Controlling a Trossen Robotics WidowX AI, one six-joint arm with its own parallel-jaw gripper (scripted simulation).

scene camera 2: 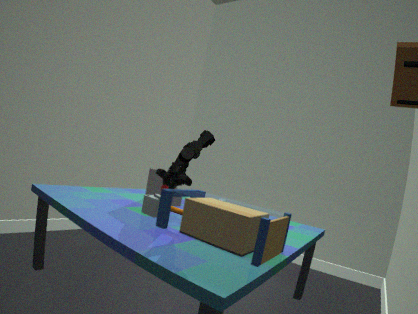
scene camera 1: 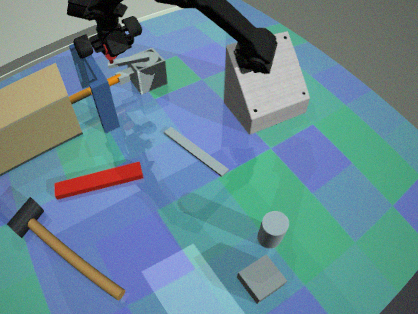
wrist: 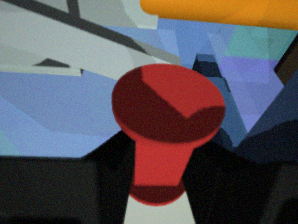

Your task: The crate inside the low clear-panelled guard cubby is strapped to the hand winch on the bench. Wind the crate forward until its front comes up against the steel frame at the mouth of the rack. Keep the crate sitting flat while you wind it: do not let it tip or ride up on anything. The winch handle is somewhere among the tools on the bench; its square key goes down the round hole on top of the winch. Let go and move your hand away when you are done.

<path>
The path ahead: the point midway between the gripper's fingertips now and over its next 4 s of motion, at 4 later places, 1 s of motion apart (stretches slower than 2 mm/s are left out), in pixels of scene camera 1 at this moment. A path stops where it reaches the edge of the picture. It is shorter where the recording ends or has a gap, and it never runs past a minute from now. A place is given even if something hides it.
My gripper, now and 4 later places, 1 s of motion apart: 108,52; 109,57; 115,62; 124,64; 135,64
</path>
